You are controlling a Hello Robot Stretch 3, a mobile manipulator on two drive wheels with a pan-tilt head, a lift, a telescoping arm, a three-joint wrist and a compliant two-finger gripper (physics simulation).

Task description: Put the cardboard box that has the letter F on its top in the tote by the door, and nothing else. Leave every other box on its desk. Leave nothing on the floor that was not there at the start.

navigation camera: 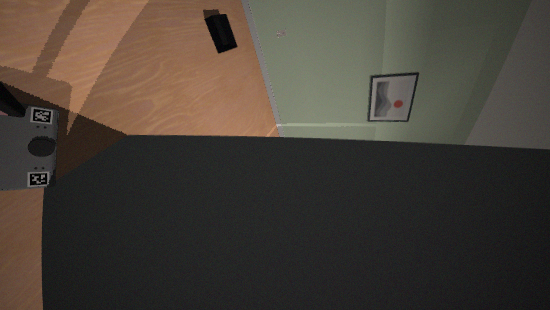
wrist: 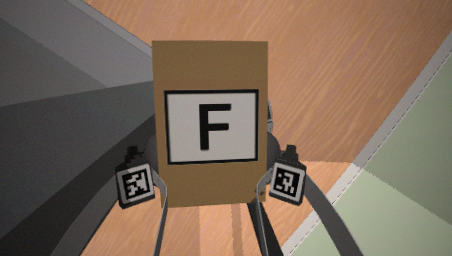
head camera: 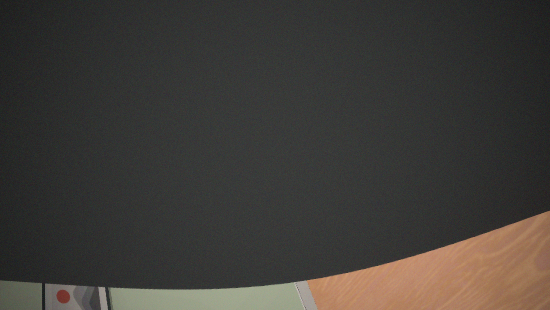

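Seen in the pictures: gripper, fingertip midpoint: (wrist: 213, 150); robot's base, link origin: (navigation camera: 41, 146).
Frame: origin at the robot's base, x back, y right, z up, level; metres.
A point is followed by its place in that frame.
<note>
The brown cardboard box with the letter F (wrist: 212, 65) @[x 0.042, y 0.225, z 1.013 m] is between the two fingers of my gripper (wrist: 213, 150) @[x 0.027, y 0.164, z 0.964 m] in the wrist view. The fingers press on its left and right sides, and the F label faces the camera. The box is held above the wooden floor. A small black open container, which looks like the tote (navigation camera: 221, 33) @[x -0.986, y -1.198, z 0.003 m], stands on the floor near the wall at the top of the navigation view. The door does not show in these views.
A large dark surface (head camera: 250, 140) @[x -0.222, y 0.021, z 1.226 m] (navigation camera: 300, 225) @[x -0.211, y 0.031, z 1.187 m] very near the cameras fills most of the head and navigation views. A grey and dark furniture side (wrist: 60, 125) @[x -0.025, y 0.218, z 1.044 m] is left of the box. A green wall (navigation camera: 325, 65) @[x -1.774, y -1.112, z 0.853 m] with a framed picture (navigation camera: 393, 97) @[x -2.028, y -0.781, z 1.581 m] stands beyond.
</note>
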